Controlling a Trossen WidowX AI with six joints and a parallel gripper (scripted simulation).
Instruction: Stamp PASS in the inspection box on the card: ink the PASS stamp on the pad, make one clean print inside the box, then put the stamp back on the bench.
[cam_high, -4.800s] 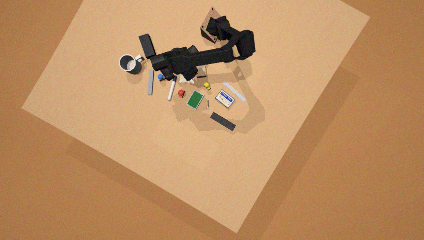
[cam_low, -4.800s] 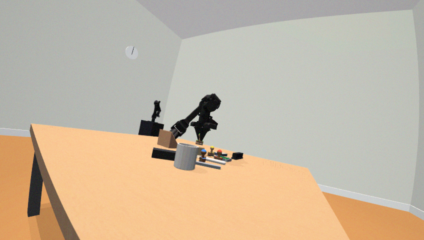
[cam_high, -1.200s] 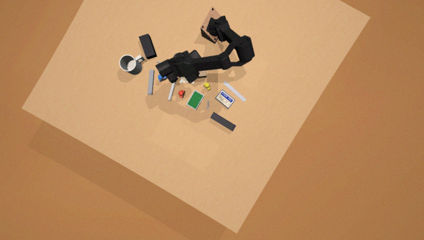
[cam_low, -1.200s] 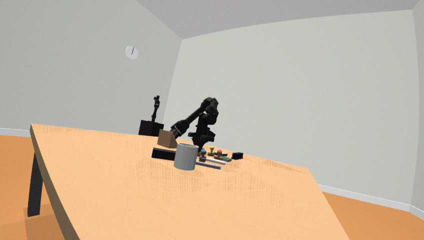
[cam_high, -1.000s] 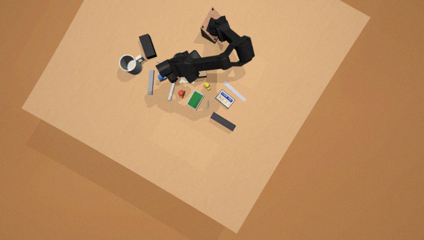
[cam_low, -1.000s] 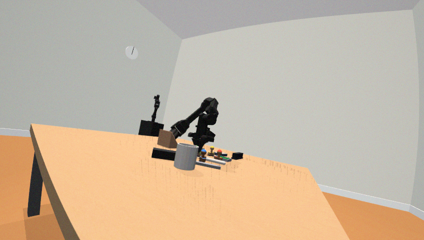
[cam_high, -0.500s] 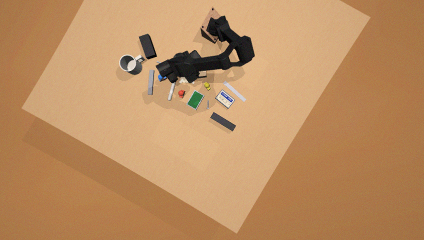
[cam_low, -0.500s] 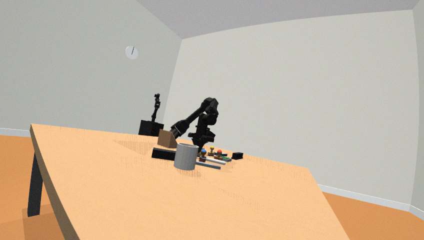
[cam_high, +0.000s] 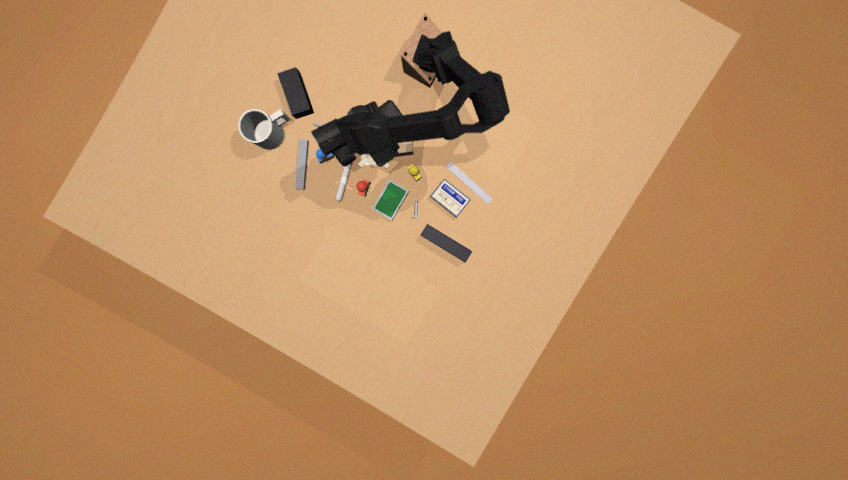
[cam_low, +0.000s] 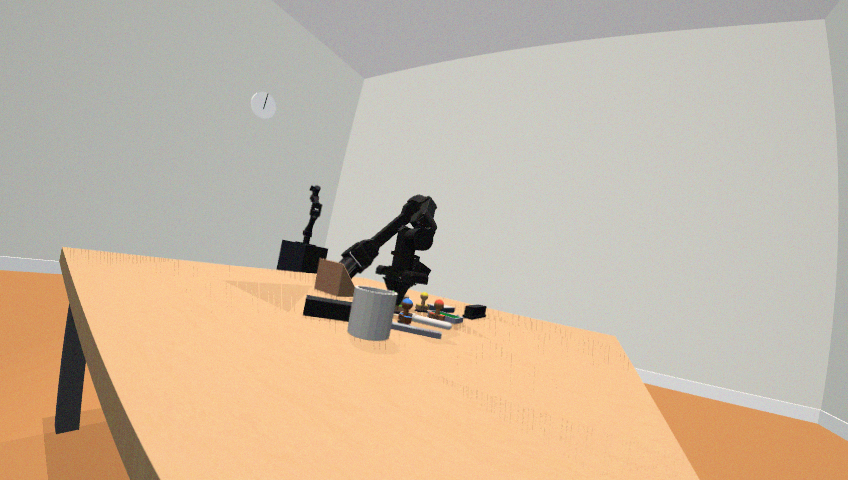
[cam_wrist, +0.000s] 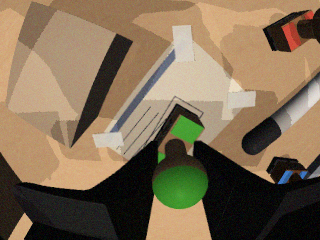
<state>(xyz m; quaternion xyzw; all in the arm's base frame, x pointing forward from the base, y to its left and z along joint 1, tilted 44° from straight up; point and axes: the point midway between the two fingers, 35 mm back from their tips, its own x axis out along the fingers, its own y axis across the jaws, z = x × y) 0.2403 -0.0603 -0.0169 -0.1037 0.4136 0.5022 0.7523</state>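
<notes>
Right now the white card is 1 cm ahead of my gripper tip, 1 cm to the left of it and 3 cm below it. The rest, counted from my gripper tip: tan block: 3 cm behind, 8 cm to the left; then green-knobbed stamp: right at my gripper tip; then white marker: 9 cm ahead, 4 cm to the right, 1 cm below.
</notes>
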